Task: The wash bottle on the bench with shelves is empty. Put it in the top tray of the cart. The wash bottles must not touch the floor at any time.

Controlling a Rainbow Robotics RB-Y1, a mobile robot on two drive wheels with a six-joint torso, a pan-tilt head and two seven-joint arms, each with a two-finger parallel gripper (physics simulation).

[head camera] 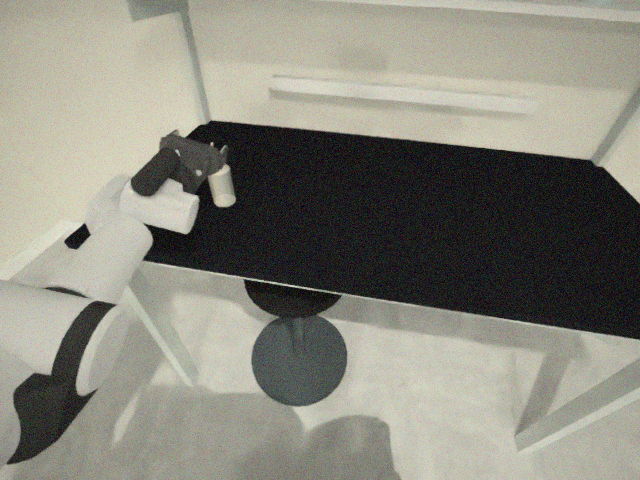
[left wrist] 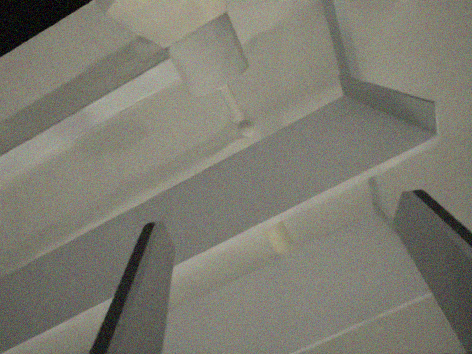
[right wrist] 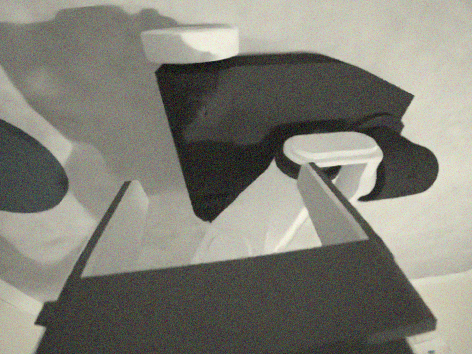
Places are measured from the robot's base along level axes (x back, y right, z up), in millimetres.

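Pixels of known places: left gripper, between the fingertips: [head camera: 202,141] [left wrist: 279,221]; right gripper, between the fingertips: [right wrist: 223,182].
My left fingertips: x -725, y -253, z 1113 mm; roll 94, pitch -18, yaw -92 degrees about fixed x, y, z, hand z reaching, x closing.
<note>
Behind a point stands the place of what it marks.
The wash bottle [head camera: 222,187] @[x -747, y -239, z 978 mm] [left wrist: 210,57] @[x -760, y -253, z 1046 mm], whitish with a pale cap and thin nozzle, stands near the left end of the bench's black top [head camera: 403,217] @[x -711, y 240, z 915 mm] in the head view. It shows upside down at the top of the left wrist view. My left gripper [head camera: 218,148] [left wrist: 279,221] @[x -725, y -253, z 1113 mm] is open and empty. In the head view it is at the bottle's upper end and hides part of its top; the bottle is not between the fingertips. I cannot tell if they touch. My right gripper [right wrist: 223,182] @[x 34, y 226, z 505 mm] is open and empty, away from the bench top. The cart does not show.
A stool with a round base [head camera: 298,361] stands partly under the bench's front edge. A shelf [left wrist: 280,175] spans the left wrist view, and a pale rail [head camera: 403,95] @[x -1166, y 303, z 1086 mm] runs along the wall. Dark and white parts of the robot's own body [right wrist: 225,110] @[x 57, y 147, z 195 mm] are beyond the right fingers.
</note>
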